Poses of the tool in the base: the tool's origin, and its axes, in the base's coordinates. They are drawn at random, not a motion.
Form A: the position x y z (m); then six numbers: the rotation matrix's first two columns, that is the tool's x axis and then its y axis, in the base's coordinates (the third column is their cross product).
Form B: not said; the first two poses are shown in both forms.
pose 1, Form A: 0.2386 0.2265 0.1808 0.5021 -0.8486 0.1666 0.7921 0.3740 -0.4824
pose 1, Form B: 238.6 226.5 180.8 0.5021 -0.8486 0.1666 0.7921 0.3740 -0.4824
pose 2, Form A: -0.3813 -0.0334 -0.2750 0.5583 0.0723 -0.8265 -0.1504 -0.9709 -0.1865
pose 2, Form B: -381.3 -33.4 -275.0 0.5583 0.0723 -0.8265 -0.1504 -0.9709 -0.1865
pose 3, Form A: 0.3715 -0.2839 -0.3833 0.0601 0.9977 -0.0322 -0.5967 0.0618 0.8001
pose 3, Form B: 371.5 -283.9 -383.3 0.0601 0.9977 -0.0322 -0.5967 0.0618 0.8001
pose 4, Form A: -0.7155 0.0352 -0.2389 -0.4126 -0.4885 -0.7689 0.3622 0.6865 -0.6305
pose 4, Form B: -715.5 35.2 -238.9 -0.4126 -0.4885 -0.7689 0.3622 0.6865 -0.6305
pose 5, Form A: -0.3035 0.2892 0.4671 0.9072 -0.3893 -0.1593 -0.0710 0.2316 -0.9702
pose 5, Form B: -303.5 289.2 467.1 0.9072 -0.3893 -0.1593 -0.0710 0.2316 -0.9702
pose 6, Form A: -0.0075 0.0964 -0.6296 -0.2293 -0.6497 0.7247 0.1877 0.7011 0.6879
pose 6, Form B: -7.5 96.4 -629.6 -0.2293 -0.6497 0.7247 0.1877 0.7011 0.6879
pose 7, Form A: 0.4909 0.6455 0.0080 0.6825 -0.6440 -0.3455 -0.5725 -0.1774 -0.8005
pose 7, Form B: 490.9 645.5 8.0 0.6825 -0.6440 -0.3455 -0.5725 -0.1774 -0.8005
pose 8, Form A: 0.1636 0.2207 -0.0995 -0.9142 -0.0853 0.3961 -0.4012 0.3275 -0.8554
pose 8, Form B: 163.6 220.7 -99.5 -0.9142 -0.0853 0.3961 -0.4012 0.3275 -0.8554
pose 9, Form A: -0.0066 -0.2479 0.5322 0.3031 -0.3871 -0.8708 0.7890 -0.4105 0.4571
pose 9, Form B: -6.6 -247.9 532.2 0.3031 -0.3871 -0.8708 0.7890 -0.4105 0.4571
